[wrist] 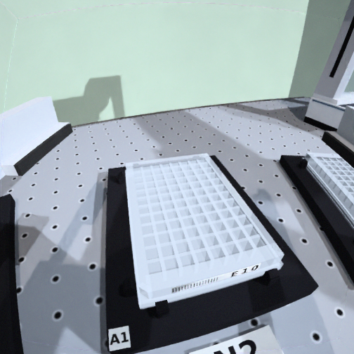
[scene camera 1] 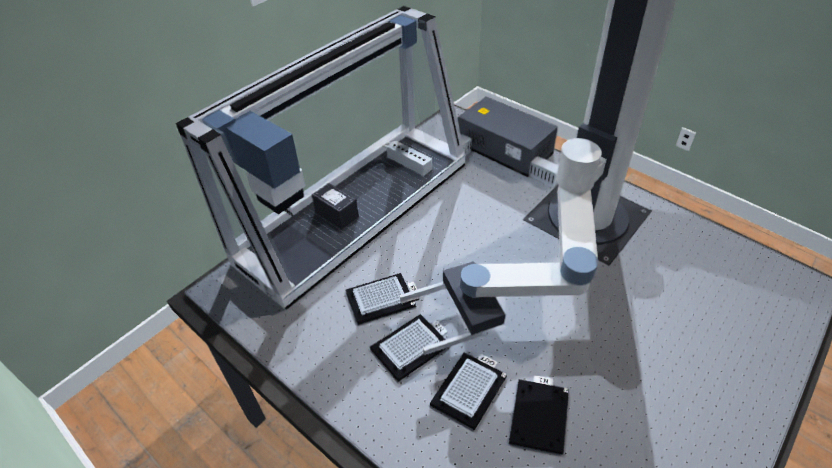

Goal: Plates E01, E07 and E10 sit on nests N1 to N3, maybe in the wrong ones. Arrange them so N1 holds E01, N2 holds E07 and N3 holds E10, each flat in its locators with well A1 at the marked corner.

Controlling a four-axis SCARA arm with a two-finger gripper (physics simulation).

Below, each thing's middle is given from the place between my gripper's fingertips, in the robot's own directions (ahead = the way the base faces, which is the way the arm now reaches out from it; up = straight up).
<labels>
Now: hand 170 mm to the left of the nest N3 (scene camera 1: 360,318), 90 mm above it and 50 mm past it. From my hand the other things lie so: nest N1 (scene camera 1: 540,414): 360 mm to the left, 90 mm below, 40 mm behind; then nest N2 (scene camera 1: 398,374): 90 mm below, 10 mm ahead.
</labels>
